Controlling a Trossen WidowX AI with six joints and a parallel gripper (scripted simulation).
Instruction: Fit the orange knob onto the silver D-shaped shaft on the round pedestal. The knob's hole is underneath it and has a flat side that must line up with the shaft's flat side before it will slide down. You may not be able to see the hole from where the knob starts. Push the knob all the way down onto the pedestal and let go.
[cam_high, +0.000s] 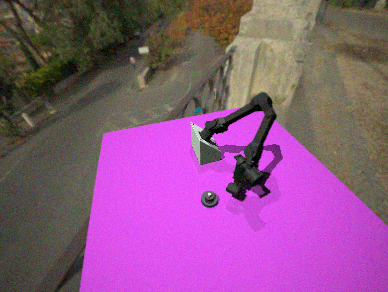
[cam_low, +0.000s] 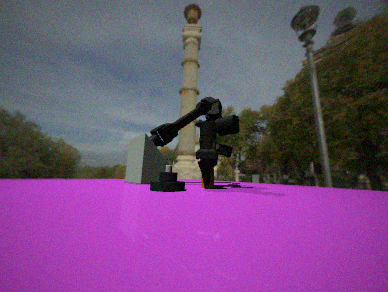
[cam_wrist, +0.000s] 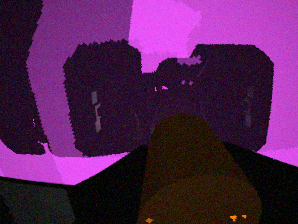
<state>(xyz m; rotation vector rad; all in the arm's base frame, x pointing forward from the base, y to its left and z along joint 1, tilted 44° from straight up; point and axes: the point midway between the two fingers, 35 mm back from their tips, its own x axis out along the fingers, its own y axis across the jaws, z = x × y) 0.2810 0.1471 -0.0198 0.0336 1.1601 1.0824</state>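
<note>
My gripper tip is now 20 mm short of the pedestal, 160 mm to the left of it and 20 mm below it. Round my gripper tip: orange knob: 40 mm above.
</note>
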